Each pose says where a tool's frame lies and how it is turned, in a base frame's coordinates. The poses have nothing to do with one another.
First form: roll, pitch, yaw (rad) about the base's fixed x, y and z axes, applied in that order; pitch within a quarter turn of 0, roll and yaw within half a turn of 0; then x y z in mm.
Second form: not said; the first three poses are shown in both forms.
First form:
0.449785, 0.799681, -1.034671, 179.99, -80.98, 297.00
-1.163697, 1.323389, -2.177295, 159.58, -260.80, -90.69
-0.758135, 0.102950, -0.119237, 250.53, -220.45, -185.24
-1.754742, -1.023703, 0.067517, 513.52, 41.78, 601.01
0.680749, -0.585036, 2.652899, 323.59, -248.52, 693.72
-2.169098, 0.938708, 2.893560, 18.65, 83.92, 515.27
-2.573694, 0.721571, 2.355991, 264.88, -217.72, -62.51
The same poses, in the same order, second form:
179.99, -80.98, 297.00, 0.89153, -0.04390, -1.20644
159.58, -260.80, -90.69, 1.45571, 0.56532, -1.73686
250.53, -220.45, -185.24, -0.75070, 0.15652, -0.01642
513.52, 41.78, 601.01, -1.66648, 0.08965, -1.02264
323.59, -248.52, 693.72, -0.50036, 0.74013, 3.06303
18.65, 83.92, 515.27, 1.92047, 0.23996, -2.20141
264.88, -217.72, -62.51, 2.25619, 0.01329, -2.13036

